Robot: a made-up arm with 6 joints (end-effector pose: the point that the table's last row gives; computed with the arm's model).
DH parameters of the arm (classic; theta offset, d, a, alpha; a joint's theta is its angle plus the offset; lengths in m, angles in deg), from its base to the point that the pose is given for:
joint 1: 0 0.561 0 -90
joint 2: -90 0 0.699 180
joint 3: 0 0 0 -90
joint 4: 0 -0.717 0 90
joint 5: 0 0.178 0 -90
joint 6: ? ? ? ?
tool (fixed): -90 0 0 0
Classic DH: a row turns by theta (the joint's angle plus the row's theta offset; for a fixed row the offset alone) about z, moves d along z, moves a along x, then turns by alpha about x.
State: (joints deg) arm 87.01 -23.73 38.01 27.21 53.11 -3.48
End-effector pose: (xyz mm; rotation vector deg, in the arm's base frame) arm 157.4 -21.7 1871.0 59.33 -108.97 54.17
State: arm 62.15 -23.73 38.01 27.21 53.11 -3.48
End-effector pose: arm 133.7 -85.9 1871.0 33.38 -115.36 39.63
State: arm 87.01 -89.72 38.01 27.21 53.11 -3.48
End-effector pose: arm 95.4 -1208.7 1081.7 92.03 -143.65 -14.24
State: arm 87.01 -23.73 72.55 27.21 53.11 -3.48
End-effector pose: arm 135.1 -448.3 1904.7 77.83 -130.26 21.90
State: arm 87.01 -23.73 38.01 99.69 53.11 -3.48
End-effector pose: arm -34.9 -94.7 1915.5 -25.86 -139.00 34.29
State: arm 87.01 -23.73 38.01 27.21 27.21 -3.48
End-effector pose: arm 157.4 -21.7 1871.0 43.89 -86.47 60.74
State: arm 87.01 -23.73 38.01 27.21 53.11 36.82
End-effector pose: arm 157.4 -21.7 1871.0 34.68 -114.73 12.63
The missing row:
joint 6: 90 0 0 90
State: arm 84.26 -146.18 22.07 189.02 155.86 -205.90
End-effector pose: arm -283.5 -1062.3 153.6 37.31 14.80 81.19
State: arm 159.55 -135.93 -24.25 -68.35 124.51 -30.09
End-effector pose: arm 582.6 -147.2 786.2 -124.82 -48.03 77.68
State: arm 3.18 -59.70 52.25 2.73 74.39 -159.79
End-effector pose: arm -868.2 -226.3 1575.5 9.50 32.85 -175.00
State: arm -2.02 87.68 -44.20 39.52 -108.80 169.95
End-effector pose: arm 299.1 -147.9 -20.2 -65.75 0.60 -121.49
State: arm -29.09 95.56 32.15 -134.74 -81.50 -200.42
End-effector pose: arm 850.5 -329.8 -204.5 3.04 -10.04 16.57
